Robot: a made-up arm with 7 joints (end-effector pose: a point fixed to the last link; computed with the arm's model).
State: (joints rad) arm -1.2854 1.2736 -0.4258 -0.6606 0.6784 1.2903 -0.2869
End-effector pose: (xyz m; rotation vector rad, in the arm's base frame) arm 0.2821 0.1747 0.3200 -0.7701 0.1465 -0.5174
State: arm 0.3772 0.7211 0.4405 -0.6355 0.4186 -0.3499 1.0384
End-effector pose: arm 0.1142 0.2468 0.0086 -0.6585 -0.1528 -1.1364
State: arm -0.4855 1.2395 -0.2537 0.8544 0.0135 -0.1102 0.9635
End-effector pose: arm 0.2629 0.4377 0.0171 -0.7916 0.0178 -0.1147
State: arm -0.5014 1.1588 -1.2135 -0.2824 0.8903 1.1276 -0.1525
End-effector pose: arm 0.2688 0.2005 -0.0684 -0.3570 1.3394 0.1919
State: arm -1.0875 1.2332 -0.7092 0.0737 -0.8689 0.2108 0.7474
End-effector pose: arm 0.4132 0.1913 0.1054 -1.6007 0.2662 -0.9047
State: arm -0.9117 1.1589 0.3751 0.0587 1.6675 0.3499 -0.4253
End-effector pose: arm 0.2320 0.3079 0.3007 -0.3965 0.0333 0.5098
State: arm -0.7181 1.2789 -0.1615 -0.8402 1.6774 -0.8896 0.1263
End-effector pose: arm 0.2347 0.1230 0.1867 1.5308 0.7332 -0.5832
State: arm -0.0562 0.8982 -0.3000 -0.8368 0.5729 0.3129 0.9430
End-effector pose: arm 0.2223 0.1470 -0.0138 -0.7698 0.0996 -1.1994
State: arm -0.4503 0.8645 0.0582 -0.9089 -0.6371 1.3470 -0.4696
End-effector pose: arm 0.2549 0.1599 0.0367 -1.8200 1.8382 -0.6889
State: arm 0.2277 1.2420 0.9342 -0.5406 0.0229 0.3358 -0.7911
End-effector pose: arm 0.1414 0.3303 0.2264 -1.0036 1.2279 -0.3472
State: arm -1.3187 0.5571 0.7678 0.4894 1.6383 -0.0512 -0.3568
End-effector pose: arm 0.3854 0.2879 0.1759 -1.0190 0.3885 -0.1213
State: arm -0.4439 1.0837 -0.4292 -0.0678 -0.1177 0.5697 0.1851
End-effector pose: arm 0.3080 0.2614 -0.0436 -1.3791 1.0133 -0.2705
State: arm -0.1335 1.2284 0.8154 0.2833 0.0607 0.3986 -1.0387
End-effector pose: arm 0.1355 0.4587 0.1699 -1.8352 0.9952 -0.2226
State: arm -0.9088 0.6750 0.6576 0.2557 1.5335 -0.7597 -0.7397
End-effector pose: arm 0.3292 0.2898 0.1312 -0.4218 1.2207 -0.0038
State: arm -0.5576 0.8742 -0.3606 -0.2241 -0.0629 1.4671 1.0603
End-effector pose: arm 0.3177 0.2193 -0.0597 -1.0330 0.1322 0.2720
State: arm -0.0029 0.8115 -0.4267 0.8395 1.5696 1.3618 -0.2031
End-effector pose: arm 0.1141 0.3366 -0.1170 0.0733 0.8484 1.3999
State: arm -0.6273 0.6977 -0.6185 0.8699 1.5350 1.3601 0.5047
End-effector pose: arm 0.3280 0.2543 -0.0650 0.3182 0.2729 0.6406
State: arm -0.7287 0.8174 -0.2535 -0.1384 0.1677 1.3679 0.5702
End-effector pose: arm 0.3650 0.2185 0.0068 -1.3010 0.1766 0.1216
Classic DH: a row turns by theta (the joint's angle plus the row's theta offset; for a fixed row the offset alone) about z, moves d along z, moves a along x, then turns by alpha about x. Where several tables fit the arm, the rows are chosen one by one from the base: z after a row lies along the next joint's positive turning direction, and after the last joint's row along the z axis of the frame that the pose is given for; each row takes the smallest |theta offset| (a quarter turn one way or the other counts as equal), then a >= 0, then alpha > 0; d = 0 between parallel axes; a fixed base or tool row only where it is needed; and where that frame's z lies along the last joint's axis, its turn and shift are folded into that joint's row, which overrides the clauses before.
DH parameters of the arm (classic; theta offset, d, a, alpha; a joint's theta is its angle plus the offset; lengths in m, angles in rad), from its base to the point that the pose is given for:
base (fixed): -0.071 0.1679 0.0221 -1.3004
joint 1: -1.3111 0.0076 -0.0156 -1.5708
joint 2: 1.2915 -0.0039 0 1.5708
joint 3: 1.5708 -0.2958 0.0394 -1.5708
joint 4: 1.5708 0.03 0.0091 1.5708
joint 5: 0 0.1433 0.0266 -1.5708
joint 6: -1.5708 0.01 0.0703 1.5708
joint 7: -1.2065 -0.0244 0.0042 -1.9961
tool (fixed): -0.7345 -0.0187 0 0

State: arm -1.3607 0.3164 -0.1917 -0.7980 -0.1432 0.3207 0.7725
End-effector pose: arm 0.3144 -0.0647 0.2626 -1.0034 -0.3991 -2.4806
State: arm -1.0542 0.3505 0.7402 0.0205 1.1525 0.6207 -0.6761
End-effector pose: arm 0.3360 0.2609 0.0747 -1.7873 0.2767 -0.3543
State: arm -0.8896 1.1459 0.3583 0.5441 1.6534 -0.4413 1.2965
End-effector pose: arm 0.3203 0.3807 0.2248 0.5452 -0.0762 -0.5449
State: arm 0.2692 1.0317 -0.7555 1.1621 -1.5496 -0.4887 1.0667
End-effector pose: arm -0.0755 0.4019 -0.1539 -1.1961 -0.5374 0.7150
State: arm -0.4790 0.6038 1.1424 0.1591 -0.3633 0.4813 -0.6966
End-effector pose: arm 0.1863 0.3790 -0.0437 -2.1454 0.0739 -1.3589
